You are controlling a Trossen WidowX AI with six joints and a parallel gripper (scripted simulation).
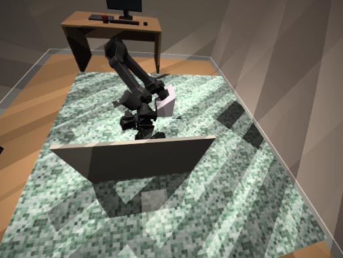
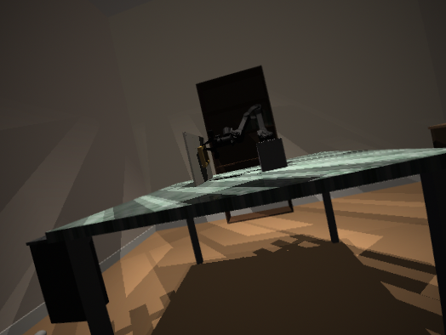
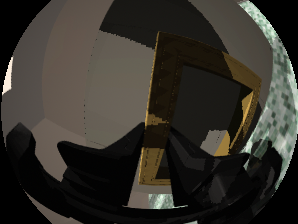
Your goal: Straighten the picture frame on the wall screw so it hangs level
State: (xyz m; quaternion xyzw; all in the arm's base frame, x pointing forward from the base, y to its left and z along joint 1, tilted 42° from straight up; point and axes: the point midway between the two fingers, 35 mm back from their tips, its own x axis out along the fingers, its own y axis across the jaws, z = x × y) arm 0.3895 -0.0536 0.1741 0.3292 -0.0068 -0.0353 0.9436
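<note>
The gold picture frame is 5 cm below my gripper tip and 1 cm to the right of it. Also, from my gripper tip: grey wall panel 7 cm below, 2 cm ahead, 1 cm to the right.
</note>
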